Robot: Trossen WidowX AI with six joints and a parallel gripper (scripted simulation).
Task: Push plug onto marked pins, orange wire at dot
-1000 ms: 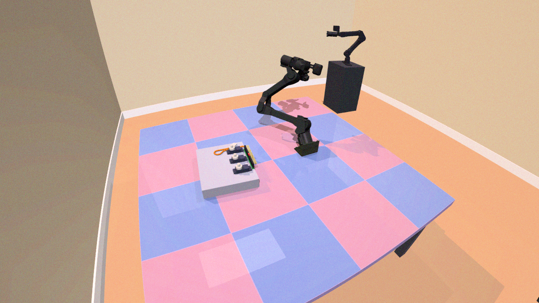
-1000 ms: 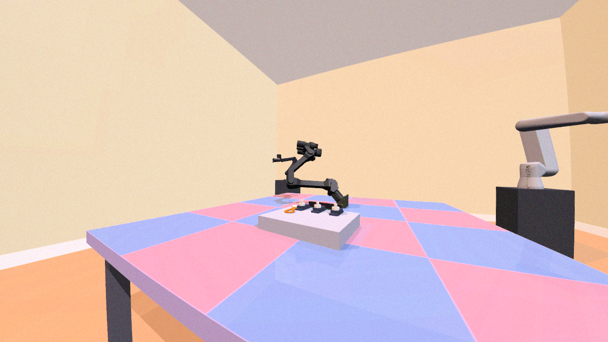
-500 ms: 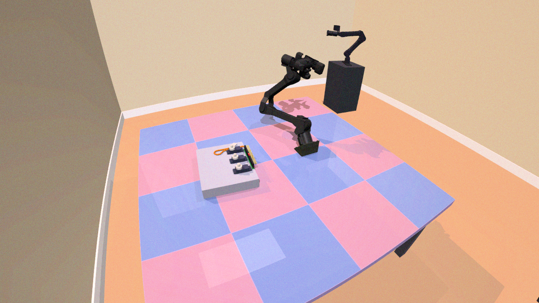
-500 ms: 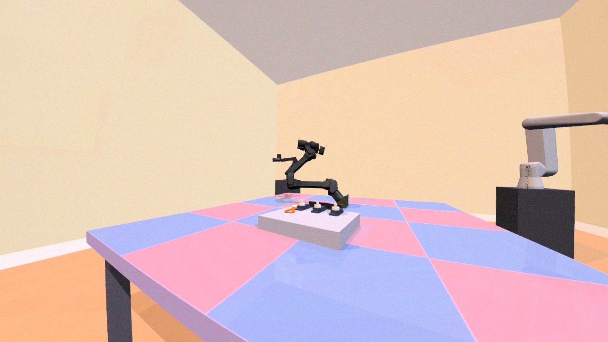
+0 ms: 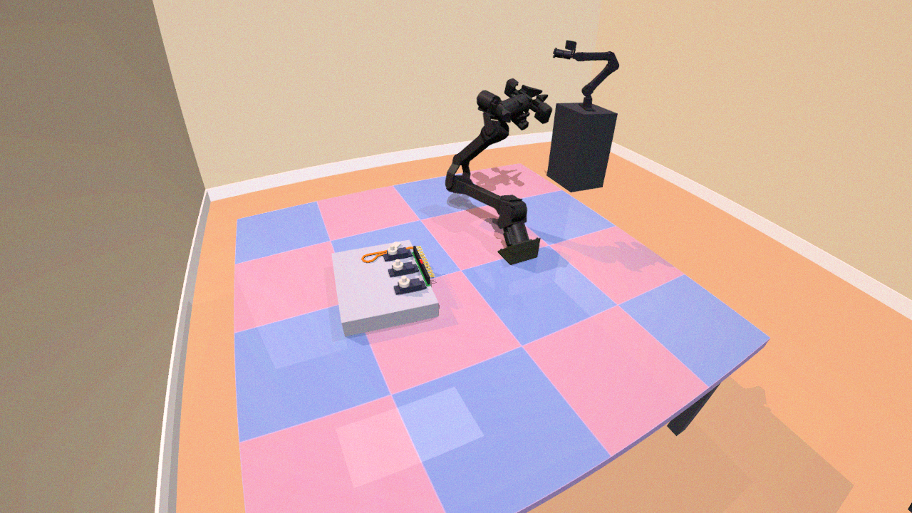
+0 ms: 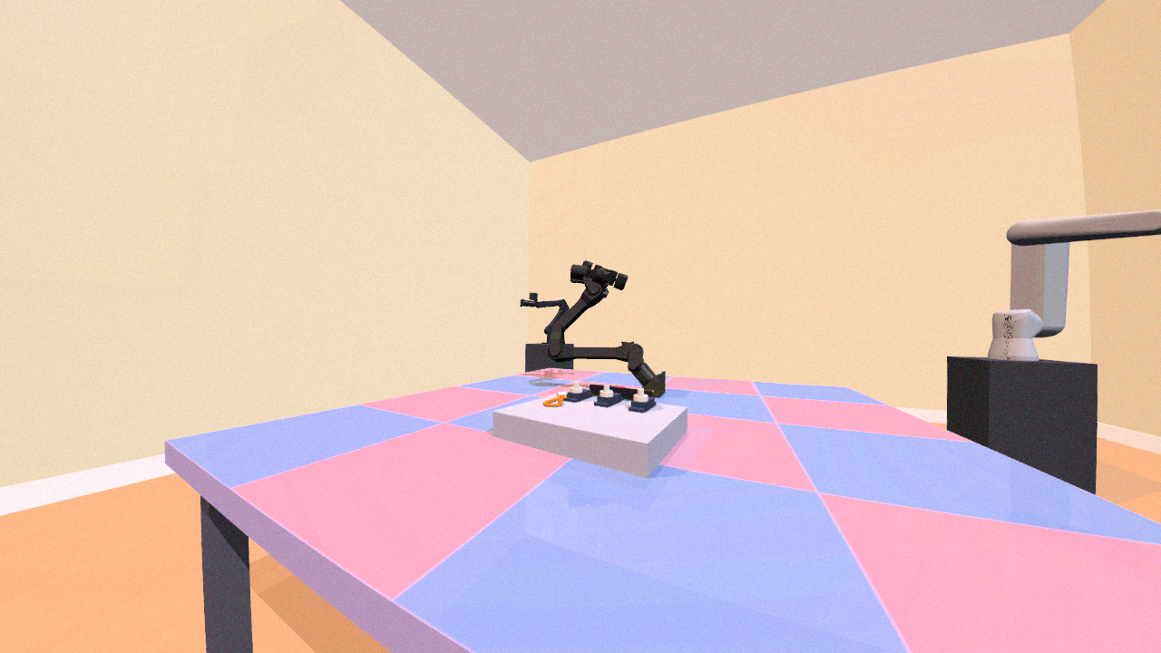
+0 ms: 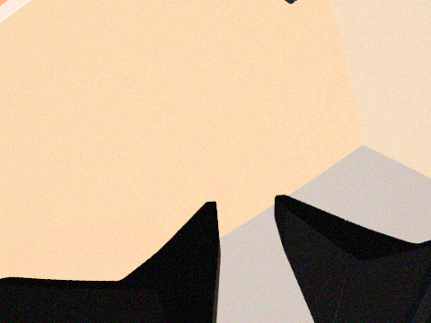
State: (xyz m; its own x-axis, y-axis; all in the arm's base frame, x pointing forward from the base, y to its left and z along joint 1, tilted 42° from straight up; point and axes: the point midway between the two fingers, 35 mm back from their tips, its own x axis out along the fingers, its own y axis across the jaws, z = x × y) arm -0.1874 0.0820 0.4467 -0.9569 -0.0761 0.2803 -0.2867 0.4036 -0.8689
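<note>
The red band is 53 cm ahead of my gripper tip, 37 cm below it and 27 cm to the left of it. From my gripper tip the other things lie so: pale holder block: 68 cm ahead, 42 cm below, 25 cm to the left; green band: 53 cm ahead, 39 cm below, 26 cm to the left; pin header: 53 cm ahead, 38 cm below, 26 cm to the left.
</note>
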